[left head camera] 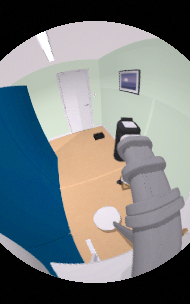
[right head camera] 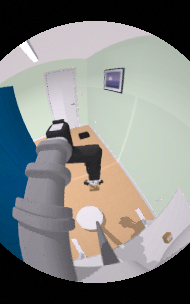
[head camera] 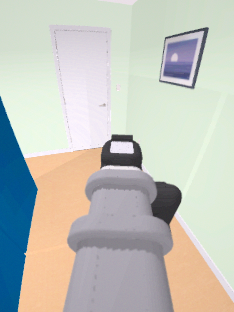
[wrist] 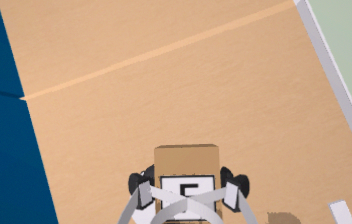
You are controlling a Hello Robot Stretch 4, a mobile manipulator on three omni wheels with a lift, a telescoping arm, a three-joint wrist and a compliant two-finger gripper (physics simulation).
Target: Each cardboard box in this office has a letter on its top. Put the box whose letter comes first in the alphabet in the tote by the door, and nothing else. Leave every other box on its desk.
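Seen in the pictures: gripper, fingertip midpoint: (left head camera: pixel 124 182) (right head camera: pixel 93 183) (wrist: pixel 187 179); robot's base at its link origin: (left head camera: pixel 106 217) (right head camera: pixel 89 216).
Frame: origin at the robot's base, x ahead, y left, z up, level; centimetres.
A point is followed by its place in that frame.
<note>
My gripper (wrist: pixel 187 179) {z 100.8, x 28.1, y -8.7 cm} (right head camera: pixel 93 182) {z 100.8, x 28.1, y -8.7 cm} is shut on a brown cardboard box (wrist: pixel 186 161) {z 105.6, x 30.6, y -8.6 cm} (right head camera: pixel 94 188) {z 105.4, x 23.0, y -9.1 cm}, held between the two black fingertips above the floor. Its white label shows a black letter, E or F; the finger linkage covers the lower part. A low black tote (left head camera: pixel 99 136) {z 4.6, x 207.3, y 1.8 cm} (right head camera: pixel 84 135) {z 5.6, x 207.4, y 1.4 cm} stands on the floor near the white door (head camera: pixel 82 90) {z 116.3, x 261.5, y 67.8 cm} (left head camera: pixel 75 100) {z 108.7, x 262.5, y 64.9 cm} (right head camera: pixel 60 97) {z 116.8, x 261.8, y 66.9 cm}, well beyond the gripper. Another small brown box (right head camera: pixel 168 237) {z 97.1, x -33.7, y -59.9 cm} sits on a pale desk (right head camera: pixel 176 210) {z 92.2, x -16.7, y -81.3 cm} at the lower right of the right head view; its letter is not readable.
A blue partition (head camera: pixel 15 215) (left head camera: pixel 27 165) {z 95.6, x 46.9, y 88.6 cm} (wrist: pixel 22 165) {z 12.8, x 17.2, y 78.4 cm} stands along the left side. A pale green wall (head camera: pixel 200 120) {z 116.1, x 123.4, y -68.7 cm} with a framed picture (head camera: pixel 183 58) {z 162.8, x 156.7, y -54.8 cm} (left head camera: pixel 129 81) {z 159.8, x 158.9, y -54.0 cm} (right head camera: pixel 114 80) {z 159.3, x 156.2, y -55.0 cm} runs along the right. A white disc (left head camera: pixel 107 218) {z 18.7, x -0.8, y -0.9 cm} (right head camera: pixel 90 218) {z 18.7, x -1.5, y -1.6 cm} is low near the arm's base.
</note>
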